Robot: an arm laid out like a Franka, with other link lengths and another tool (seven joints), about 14 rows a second.
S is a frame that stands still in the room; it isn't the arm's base.
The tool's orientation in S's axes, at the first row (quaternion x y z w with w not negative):
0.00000 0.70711 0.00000 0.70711
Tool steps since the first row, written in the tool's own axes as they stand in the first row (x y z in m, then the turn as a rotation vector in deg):
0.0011 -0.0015 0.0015 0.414 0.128 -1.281
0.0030 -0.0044 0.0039 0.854 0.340 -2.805
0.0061 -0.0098 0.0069 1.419 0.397 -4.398
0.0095 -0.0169 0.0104 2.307 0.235 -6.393
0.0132 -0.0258 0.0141 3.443 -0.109 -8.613
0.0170 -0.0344 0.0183 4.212 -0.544 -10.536
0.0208 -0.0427 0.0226 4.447 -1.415 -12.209
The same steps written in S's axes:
0.0015 -0.0015 -0.0011 -1.281 0.128 -0.414
0.0039 -0.0044 -0.0030 -2.805 0.340 -0.854
0.0069 -0.0098 -0.0061 -4.398 0.397 -1.419
0.0104 -0.0169 -0.0095 -6.393 0.235 -2.307
0.0141 -0.0258 -0.0132 -8.613 -0.109 -3.443
0.0183 -0.0344 -0.0170 -10.536 -0.544 -4.212
0.0226 -0.0427 -0.0208 -12.209 -1.415 -4.447

